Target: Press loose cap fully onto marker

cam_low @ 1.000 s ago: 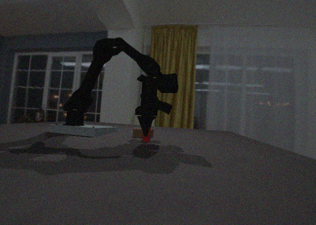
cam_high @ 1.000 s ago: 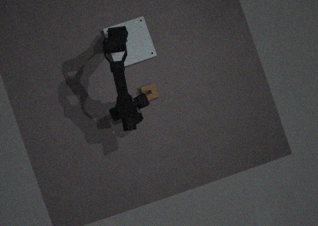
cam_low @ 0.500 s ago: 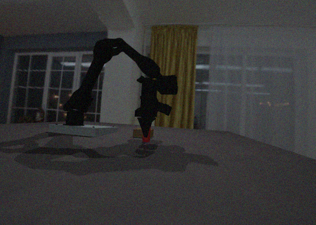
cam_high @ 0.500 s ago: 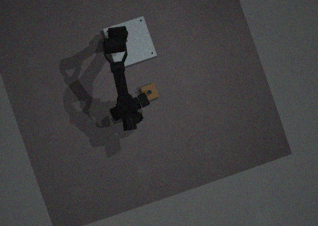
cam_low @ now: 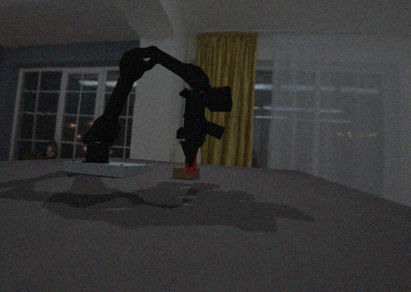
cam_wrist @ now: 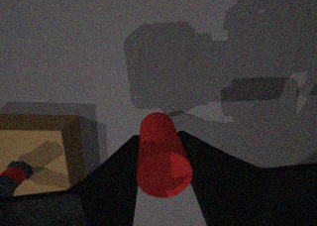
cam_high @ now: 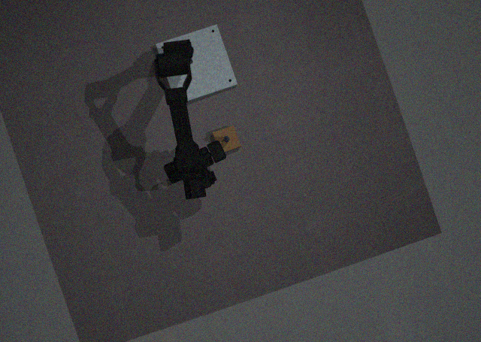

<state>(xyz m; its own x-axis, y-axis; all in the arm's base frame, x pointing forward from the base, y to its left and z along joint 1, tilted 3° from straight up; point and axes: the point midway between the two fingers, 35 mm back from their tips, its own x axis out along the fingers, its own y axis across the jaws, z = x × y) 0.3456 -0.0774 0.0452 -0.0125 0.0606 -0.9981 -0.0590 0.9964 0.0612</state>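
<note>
The tan holder block lies 11 cm to the left of my gripper tip, 3 cm below it and 3 cm behind it. Also, from my gripper tip: red cap (1 cm above).
</note>
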